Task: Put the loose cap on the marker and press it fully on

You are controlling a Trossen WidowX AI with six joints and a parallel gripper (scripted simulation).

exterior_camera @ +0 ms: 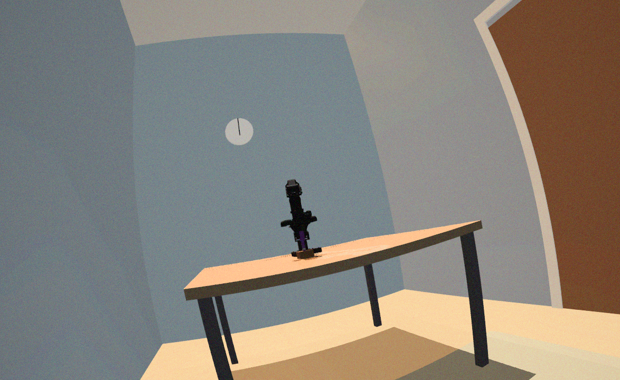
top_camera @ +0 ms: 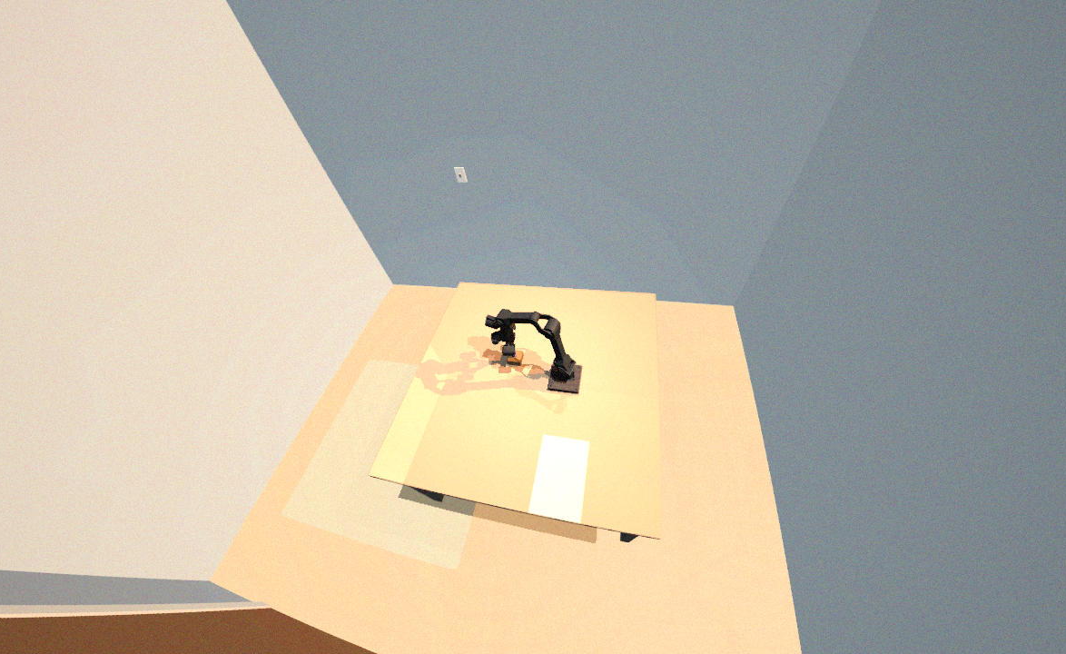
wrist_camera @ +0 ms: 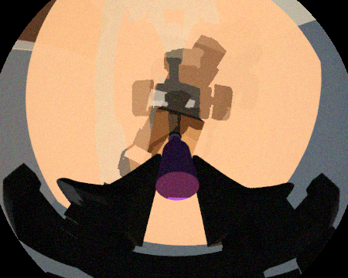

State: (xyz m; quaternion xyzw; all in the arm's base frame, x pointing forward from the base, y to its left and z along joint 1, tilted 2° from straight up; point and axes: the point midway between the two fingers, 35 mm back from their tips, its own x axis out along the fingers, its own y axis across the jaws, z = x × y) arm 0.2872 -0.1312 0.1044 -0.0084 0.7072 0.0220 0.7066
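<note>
The marker lies 30 mm below my gripper tip. Also, from my gripper tip: purple cap (10 mm above); holder block (90 mm below).
</note>
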